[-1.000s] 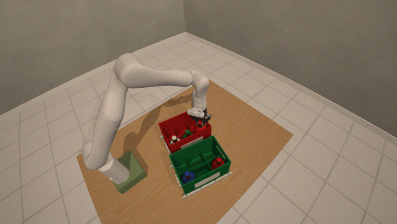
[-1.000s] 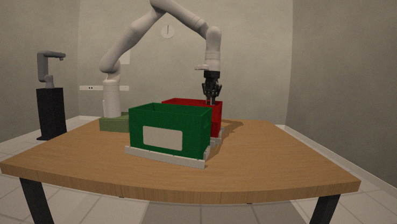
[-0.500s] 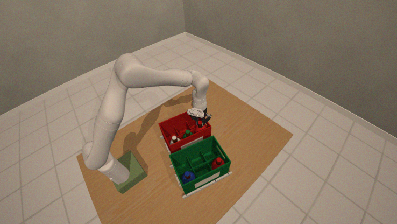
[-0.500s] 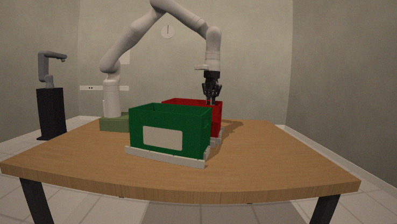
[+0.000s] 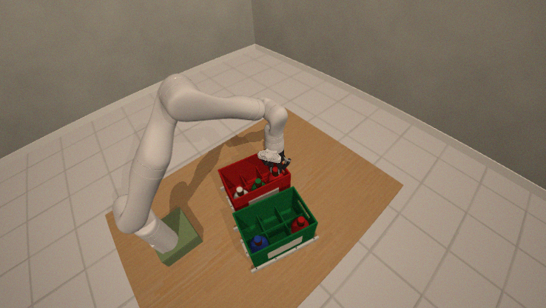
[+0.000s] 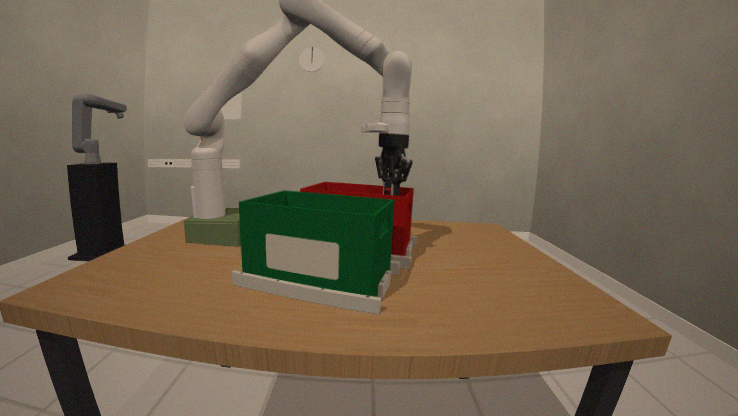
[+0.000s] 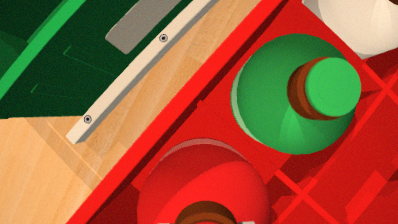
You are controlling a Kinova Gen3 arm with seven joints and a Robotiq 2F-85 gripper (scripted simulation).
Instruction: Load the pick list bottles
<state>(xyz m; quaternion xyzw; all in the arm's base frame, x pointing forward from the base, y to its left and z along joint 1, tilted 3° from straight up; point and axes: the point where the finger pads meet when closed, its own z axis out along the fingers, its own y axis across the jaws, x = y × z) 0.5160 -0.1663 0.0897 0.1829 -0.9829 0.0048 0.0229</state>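
Right now the red-label bottle is 7 cm below my hand. Round my hand: red crate (7 cm behind, 7 cm to the left, 10 cm below); then green-label bottle (8 cm behind, 3 cm to the left, 9 cm below); then white-labelled bottle (17 cm behind, 6 cm to the left, 9 cm below).
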